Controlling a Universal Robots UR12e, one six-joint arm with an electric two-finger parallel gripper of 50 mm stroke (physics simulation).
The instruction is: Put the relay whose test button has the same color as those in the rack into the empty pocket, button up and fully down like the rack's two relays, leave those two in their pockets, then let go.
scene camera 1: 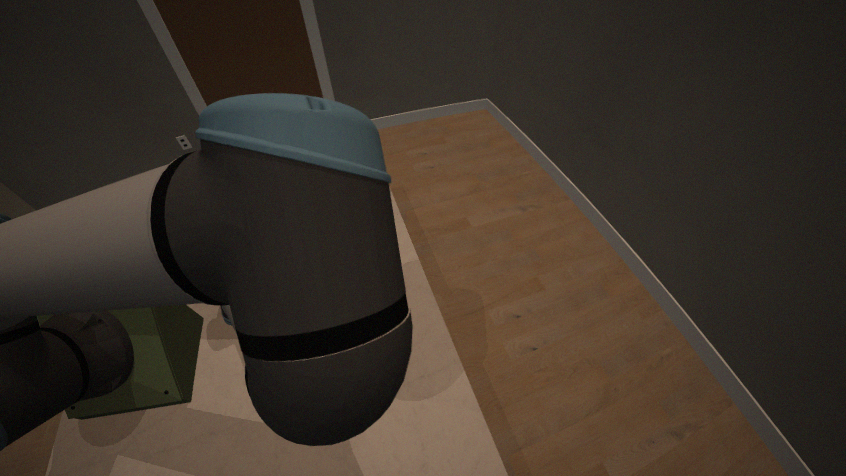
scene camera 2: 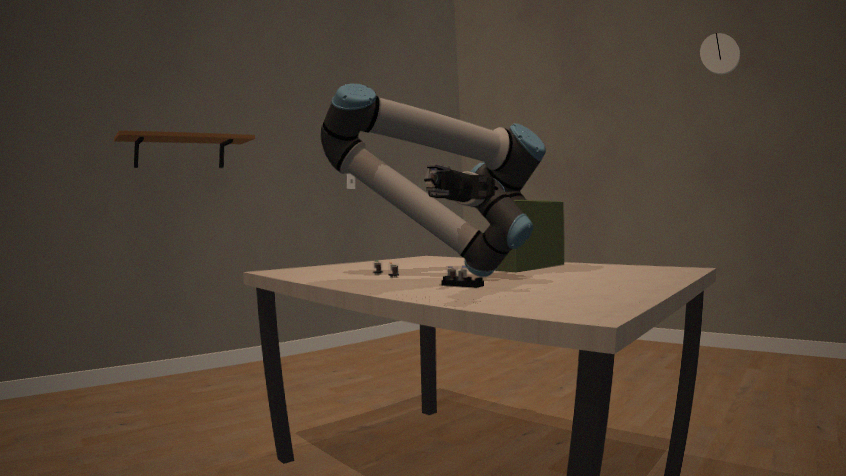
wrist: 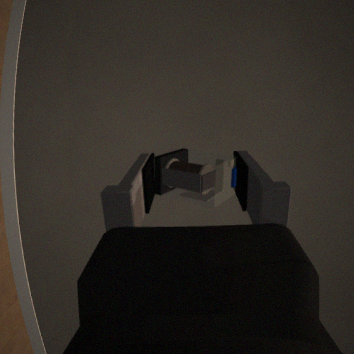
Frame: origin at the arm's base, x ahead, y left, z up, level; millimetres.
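Where they show: gripper, fingertip midpoint: (scene camera 2: 430, 177) (wrist: 194, 170); arm's base, origin of the base link: (scene camera 1: 91, 349).
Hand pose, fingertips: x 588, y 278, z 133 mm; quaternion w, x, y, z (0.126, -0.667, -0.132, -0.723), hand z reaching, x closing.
Things, the pixels of their top centre, and the offset from my fingertips. Level surfaces: height alone.
- relay, middle of its top: (wrist: 237, 172) (scene camera 2: 432, 167) dx -8, dy -3, dz +23 mm
- blue button, middle of its top: (wrist: 238, 176) dx -13, dy -5, dz +23 mm
- black rack, middle of its top: (scene camera 2: 462, 276) dx -140, dy -64, dz -240 mm
- table, its level: dz -263 mm
My gripper (scene camera 2: 435, 181) (wrist: 194, 170) is shut on a relay (wrist: 185, 176) with a blue test button. In the wrist view its dark base is by the left finger and its clear top and blue button (wrist: 234, 177) by the right. In scene camera 2 the gripper is high above the table, roughly level, pointing left. The black rack (scene camera 2: 463, 283) stands on the table below it. Two relays (scene camera 2: 451, 272) (scene camera 2: 462, 274) stand upright in it; its right end shows no relay. Their button colour is too small to tell. The arm hides gripper and rack in scene camera 1.
Two loose relays (scene camera 2: 377, 268) (scene camera 2: 394, 270) stand on the table (scene camera 2: 591, 298) (scene camera 1: 431, 435), left of the rack in scene camera 2. A green block (scene camera 1: 174, 355) (scene camera 2: 541, 236) stands by the arm's base. The forearm and wrist joints hang low near the rack's right end.
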